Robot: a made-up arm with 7 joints.
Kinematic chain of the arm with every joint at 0, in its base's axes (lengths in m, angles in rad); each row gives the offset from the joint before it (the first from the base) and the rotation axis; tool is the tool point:
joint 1: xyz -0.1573 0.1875 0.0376 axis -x
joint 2: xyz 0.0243 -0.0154 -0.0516 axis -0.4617 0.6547 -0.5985
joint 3: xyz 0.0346 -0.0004 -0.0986 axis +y
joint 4: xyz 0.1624 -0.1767 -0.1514 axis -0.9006 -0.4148 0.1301
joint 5: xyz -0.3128 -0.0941 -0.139 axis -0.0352 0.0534 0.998
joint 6: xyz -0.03 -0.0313 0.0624 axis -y
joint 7: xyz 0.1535 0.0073 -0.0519 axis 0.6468 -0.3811 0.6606
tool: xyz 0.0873 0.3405 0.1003
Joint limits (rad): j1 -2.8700..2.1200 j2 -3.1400..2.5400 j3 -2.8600..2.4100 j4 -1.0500..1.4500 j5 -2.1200..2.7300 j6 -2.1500..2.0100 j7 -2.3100..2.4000
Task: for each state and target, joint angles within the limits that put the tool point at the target. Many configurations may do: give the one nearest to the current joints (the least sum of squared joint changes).
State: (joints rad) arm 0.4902 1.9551 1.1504 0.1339 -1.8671 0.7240 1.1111
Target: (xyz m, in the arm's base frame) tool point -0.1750 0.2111 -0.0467
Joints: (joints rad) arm 0.9986 2.0428 1.2111 -0.2601 -1.6219 0.9567 1.3191
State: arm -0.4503 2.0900 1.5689 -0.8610 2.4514 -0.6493 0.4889
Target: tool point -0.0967 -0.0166 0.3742
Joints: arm -0.3070 1.8016 1.3354 -0.9057 2.6156 -0.3834 0.9887
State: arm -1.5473 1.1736 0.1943 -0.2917 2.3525 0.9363 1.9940
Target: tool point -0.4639 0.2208 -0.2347
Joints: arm -1.4393 1.3568 0.2385 -0.3029 2.5362 0.6966 1.9624
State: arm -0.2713 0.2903 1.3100 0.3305 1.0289 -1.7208 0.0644
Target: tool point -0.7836 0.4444 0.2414
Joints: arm 0.3199 0.9845 0.9152 0.2678 0.8567 -1.5882 -0.3555
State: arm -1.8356 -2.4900 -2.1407 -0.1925 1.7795 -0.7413 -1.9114
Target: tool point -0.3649 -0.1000 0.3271
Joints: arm -1.5340 -1.9040 -1.9185 -0.7542 1.8174 -0.1724 -1.8545
